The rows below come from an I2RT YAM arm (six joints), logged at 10 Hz.
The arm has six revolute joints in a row. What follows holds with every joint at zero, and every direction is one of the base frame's. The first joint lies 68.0 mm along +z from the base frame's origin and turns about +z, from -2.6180 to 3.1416 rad. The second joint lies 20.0 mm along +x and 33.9 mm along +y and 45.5 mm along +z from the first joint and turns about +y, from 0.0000 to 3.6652 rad. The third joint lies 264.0 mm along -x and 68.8 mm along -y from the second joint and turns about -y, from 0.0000 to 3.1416 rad. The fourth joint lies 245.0 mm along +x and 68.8 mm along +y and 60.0 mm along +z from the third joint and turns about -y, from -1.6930 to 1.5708 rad. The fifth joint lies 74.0 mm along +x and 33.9 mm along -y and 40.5 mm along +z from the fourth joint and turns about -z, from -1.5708 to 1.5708 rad. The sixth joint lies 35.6 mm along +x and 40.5 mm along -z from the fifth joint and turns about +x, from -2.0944 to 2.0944 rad. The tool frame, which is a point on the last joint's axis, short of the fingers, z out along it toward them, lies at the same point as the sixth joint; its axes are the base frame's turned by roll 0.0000, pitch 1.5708 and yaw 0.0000 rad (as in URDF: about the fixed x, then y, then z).
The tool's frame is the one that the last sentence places.
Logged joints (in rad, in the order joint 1, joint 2, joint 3, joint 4, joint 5, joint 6), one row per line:
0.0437 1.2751 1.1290 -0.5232 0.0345 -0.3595
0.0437 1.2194 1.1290 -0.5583 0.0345 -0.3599
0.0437 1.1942 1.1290 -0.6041 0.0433 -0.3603
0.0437 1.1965 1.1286 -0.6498 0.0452 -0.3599
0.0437 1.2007 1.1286 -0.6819 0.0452 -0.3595
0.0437 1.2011 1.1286 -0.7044 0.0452 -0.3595
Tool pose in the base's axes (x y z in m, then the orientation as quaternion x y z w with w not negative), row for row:
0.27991 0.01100 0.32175 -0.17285 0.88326 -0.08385 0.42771
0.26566 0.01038 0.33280 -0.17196 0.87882 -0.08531 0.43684
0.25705 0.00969 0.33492 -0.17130 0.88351 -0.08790 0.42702
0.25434 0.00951 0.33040 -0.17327 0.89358 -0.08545 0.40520
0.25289 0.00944 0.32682 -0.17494 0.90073 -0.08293 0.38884
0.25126 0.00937 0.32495 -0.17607 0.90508 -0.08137 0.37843
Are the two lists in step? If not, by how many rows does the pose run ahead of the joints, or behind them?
They are in step.
